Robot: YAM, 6 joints.
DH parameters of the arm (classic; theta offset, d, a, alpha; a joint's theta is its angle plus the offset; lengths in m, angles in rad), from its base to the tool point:
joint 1: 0 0.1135 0.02 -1.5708
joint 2: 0 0 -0.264 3.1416
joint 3: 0.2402 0 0.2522 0
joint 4: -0.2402 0 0.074 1.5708
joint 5: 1.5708 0 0 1.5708
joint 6: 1.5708 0.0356 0 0
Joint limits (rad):
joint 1: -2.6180..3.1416
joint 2: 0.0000..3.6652
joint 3: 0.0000..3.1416
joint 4: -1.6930..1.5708
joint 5: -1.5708..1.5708
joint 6: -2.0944..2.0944
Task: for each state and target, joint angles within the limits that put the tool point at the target. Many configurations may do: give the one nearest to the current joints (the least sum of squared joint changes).
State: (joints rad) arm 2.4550 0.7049 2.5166 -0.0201 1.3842 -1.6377
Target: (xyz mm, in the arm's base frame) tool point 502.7 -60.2 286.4
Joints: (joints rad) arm 2.9520 0.0000 2.4661 -0.4427 1.5708 -1.6377
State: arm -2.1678 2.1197 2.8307 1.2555 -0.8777 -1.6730
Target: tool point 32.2 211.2 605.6
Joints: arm -1.6023 1.4249 3.1416 1.4526 -0.7997 -1.6730
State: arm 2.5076 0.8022 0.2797 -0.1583 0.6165 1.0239
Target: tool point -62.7 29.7 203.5
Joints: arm 2.9282 0.0769 0.3499 -0.8090 0.4582 1.0239
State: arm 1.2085 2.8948 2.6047 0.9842 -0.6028 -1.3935
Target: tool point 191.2 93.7 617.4
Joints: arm 0.3780 2.2471 3.1416 1.5293 -0.4826 -1.3935
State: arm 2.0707 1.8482 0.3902 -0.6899 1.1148 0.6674
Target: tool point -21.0 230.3 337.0
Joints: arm 1.8058 1.1522 1.0624 -0.6033 1.2014 0.6674
